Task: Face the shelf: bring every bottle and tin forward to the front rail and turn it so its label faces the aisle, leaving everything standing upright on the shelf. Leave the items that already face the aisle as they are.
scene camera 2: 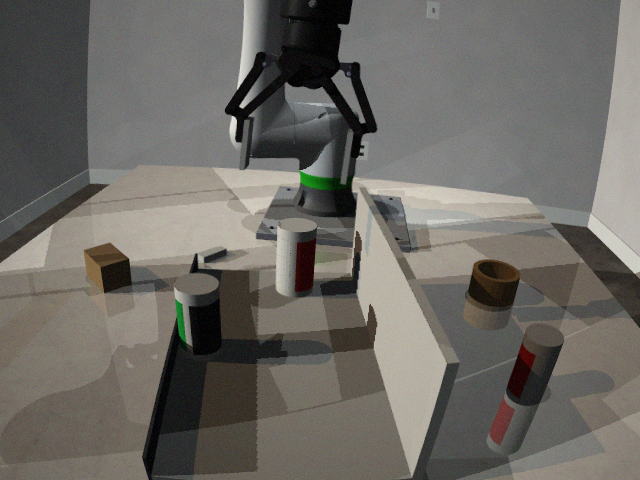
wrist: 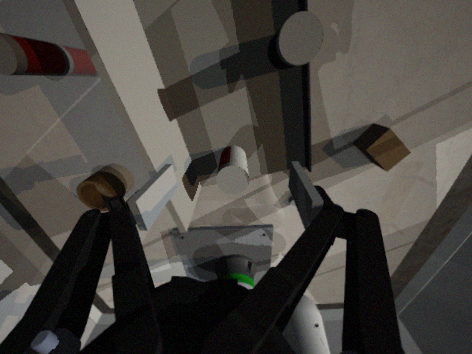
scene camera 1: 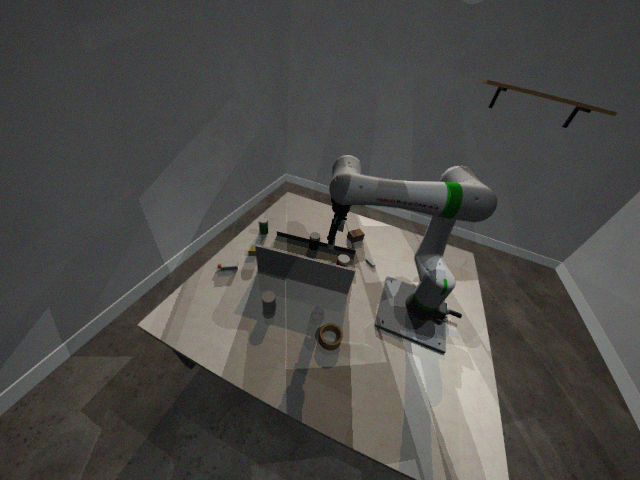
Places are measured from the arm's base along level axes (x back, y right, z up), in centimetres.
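Pixels of known places: gripper, fingertip midpoint: (scene camera 2: 292, 173) (wrist: 230, 175) (scene camera 1: 335, 239); arm's base, origin of the base link: (scene camera 2: 324, 205) (wrist: 235, 267) (scene camera 1: 420, 306).
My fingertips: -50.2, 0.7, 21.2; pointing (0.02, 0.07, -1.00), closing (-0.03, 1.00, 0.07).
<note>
For each thing: its top centre in the pictures, then the offset to it from my fingertips, as dx, dy, dz.
- black tin, middle of its top: (scene camera 2: 196, 283) (wrist: 301, 39) (scene camera 1: 315, 235) -14.0, +9.4, -10.7
- white tin, middle of its top: (scene camera 2: 297, 224) (wrist: 232, 180) (scene camera 1: 344, 258) +6.4, -0.1, -9.7
- red-labelled can, middle of its top: (scene camera 2: 545, 334) (scene camera 1: 268, 296) -14.8, -35.3, -13.1
- brown ring, middle of its top: (scene camera 2: 497, 270) (wrist: 95, 196) (scene camera 1: 331, 333) +15.2, -35.6, -18.0
- brown block, middle of its top: (scene camera 2: 105, 254) (wrist: 388, 151) (scene camera 1: 356, 232) +4.7, +34.3, -18.0
- green can, middle of its top: (scene camera 1: 263, 220) -48.0, +8.6, -13.4
- yellow item, middle of its top: (scene camera 1: 253, 248) -42.4, -9.6, -19.2
- orange-tipped piece, middle of its top: (scene camera 1: 227, 263) -47.2, -25.0, -20.2
The shelf has a pale back panel (scene camera 1: 305, 269) (scene camera 2: 395, 304) (wrist: 117, 55) and a low dark front rail (scene camera 1: 289, 237) (scene camera 2: 161, 403) (wrist: 307, 125). A black tin (scene camera 1: 314, 241) (scene camera 2: 205, 322) (wrist: 300, 39) with a green label stands upright against the rail; its green side is turned towards the rail. A white tin (scene camera 1: 343, 259) (scene camera 2: 287, 263) (wrist: 233, 175) stands upright at the robot's end, back from the rail, its red label turned towards the panel. My gripper (scene camera 1: 331, 244) (scene camera 2: 293, 174) (wrist: 230, 175) is open and empty, above the shelf's robot end, with the white tin showing between its fingers in the wrist view.
Behind the panel stand a red-labelled can (scene camera 1: 268, 303) (scene camera 2: 535, 364) (wrist: 42, 56) and a brown ring (scene camera 1: 326, 345) (scene camera 2: 493, 293). A brown block (scene camera 1: 355, 236) (scene camera 2: 107, 267) (wrist: 382, 148) lies outside the rail. A green can (scene camera 1: 263, 227), a yellow item (scene camera 1: 251, 250) and an orange-tipped piece (scene camera 1: 228, 267) are beyond the shelf's far end.
</note>
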